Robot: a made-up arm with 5 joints.
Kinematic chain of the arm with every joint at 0, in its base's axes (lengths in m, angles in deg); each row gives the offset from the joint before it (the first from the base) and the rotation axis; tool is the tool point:
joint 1: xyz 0 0 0.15 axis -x
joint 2: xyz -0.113 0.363 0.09 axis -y
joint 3: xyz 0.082 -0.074 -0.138 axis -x
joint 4: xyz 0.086 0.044 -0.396 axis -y
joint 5: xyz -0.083 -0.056 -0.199 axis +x
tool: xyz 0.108 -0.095 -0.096
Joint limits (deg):
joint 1: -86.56..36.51
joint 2: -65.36..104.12
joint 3: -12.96..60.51
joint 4: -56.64..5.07
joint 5: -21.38..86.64
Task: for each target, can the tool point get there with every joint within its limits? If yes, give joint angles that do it. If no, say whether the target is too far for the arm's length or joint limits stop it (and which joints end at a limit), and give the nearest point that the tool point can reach.
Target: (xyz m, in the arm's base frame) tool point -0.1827 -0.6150 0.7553
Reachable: no: joint limits stop it (at a limit: joint 2, joint 3, joint 4, joint 5) | nearest point 0.1626 -0.3644 0.5086 | short by 0.493 m
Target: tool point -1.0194 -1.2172 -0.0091
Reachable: no: too far | nearest point -0.5789 -0.4290 -0.0229 | short by 0.903 m
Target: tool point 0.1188 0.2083 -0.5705
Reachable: yes | joints 3.17 10.43 -5.33 -21.28 1.21
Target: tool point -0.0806 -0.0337 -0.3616
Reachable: yes | joints -36.76 -19.25 54.41 -0.85 -4.81
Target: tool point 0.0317 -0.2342 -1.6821
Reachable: no: too far | nearest point -0.0397 -0.0800 -0.7522 | short by 0.945 m
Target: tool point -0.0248 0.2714 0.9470
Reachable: no: joint limits stop it (at a limit: joint 1, joint 2, joint 3, joint 4, joint 5) | nearest point 0.1626 -0.0468 0.6591 | short by 0.468 m
